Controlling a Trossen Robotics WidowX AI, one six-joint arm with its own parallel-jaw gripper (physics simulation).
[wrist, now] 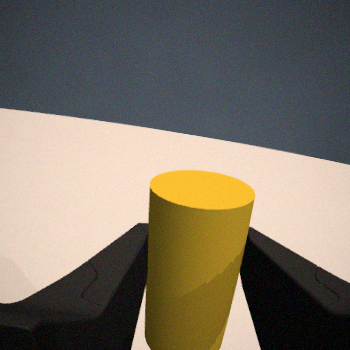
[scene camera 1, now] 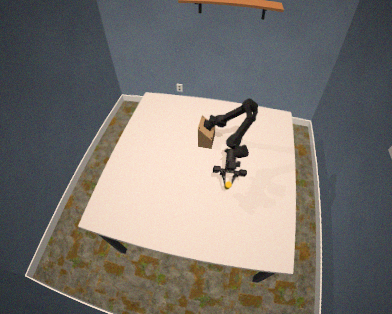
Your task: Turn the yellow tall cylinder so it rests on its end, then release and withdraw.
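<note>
The yellow tall cylinder (scene camera 1: 228,185) (wrist: 197,250) is between the two black fingers of my gripper (scene camera 1: 228,183) (wrist: 193,236). The gripper is shut on it. In the wrist view the cylinder's flat round end faces up and its long side runs down between the fingers, close to upright. Its lower end is cut off at the bottom of the wrist view. In the scene view its bright round top shows at the fingertips, near the middle of the table. Whether its lower end touches the table cannot be told.
The white table (scene camera 1: 165,200) (wrist: 60,160) stands under the arm. A brown wooden block-like stand (scene camera 1: 205,139) at the arm's base is behind and left of the gripper. The table's far edge crosses the wrist view, with a dark blue wall (wrist: 175,60) beyond it.
</note>
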